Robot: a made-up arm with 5 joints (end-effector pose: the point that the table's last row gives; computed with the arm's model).
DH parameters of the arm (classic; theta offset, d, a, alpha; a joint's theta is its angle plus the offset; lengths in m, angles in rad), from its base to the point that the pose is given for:
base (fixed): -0.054 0 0.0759 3.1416
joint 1: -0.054 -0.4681 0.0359 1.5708
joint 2: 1.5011 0 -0.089 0
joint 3: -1.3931 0 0.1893 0
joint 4: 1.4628 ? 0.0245 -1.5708
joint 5: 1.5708 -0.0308 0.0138 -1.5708
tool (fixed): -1.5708 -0.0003 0 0
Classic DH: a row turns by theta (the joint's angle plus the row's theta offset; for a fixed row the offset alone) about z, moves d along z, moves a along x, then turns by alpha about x.
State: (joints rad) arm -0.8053 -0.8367 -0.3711 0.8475 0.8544
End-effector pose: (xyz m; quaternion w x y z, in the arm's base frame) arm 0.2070 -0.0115 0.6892 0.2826 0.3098 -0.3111 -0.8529
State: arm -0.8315 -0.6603 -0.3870 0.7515 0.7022
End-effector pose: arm 0.2330 0.0181 0.6811 0.3287 0.2640 -0.2553 -0.8701
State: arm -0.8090 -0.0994 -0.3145 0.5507 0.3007
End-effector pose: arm 0.3090 0.0901 0.5881 0.3976 -0.0033 -0.1640 -0.9028
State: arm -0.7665 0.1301 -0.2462 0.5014 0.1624
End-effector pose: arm 0.3286 0.0947 0.5260 0.3802 -0.1472 -0.1452 -0.9015
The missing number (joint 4, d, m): -0.0905
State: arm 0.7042 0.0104 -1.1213 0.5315 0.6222
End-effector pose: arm 0.1374 -0.1901 0.7194 0.3967 -0.1541 0.3691 0.8262
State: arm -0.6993 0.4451 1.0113 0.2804 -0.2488
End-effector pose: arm 0.1708 -0.0598 0.3359 0.1306 -0.7390 -0.1841 -0.6347
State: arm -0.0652 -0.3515 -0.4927 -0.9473 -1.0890
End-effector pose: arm 0.2507 -0.0895 0.7146 0.4216 0.6569 0.3453 -0.5211
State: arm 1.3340 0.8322 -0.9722 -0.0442 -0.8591
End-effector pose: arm 0.0551 -0.3417 0.5096 0.5300 -0.3222 -0.2741 0.7350
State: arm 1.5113 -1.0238 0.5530 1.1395 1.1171
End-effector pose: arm -0.0119 -0.1600 0.5475 0.4228 0.5458 0.1735 0.7023
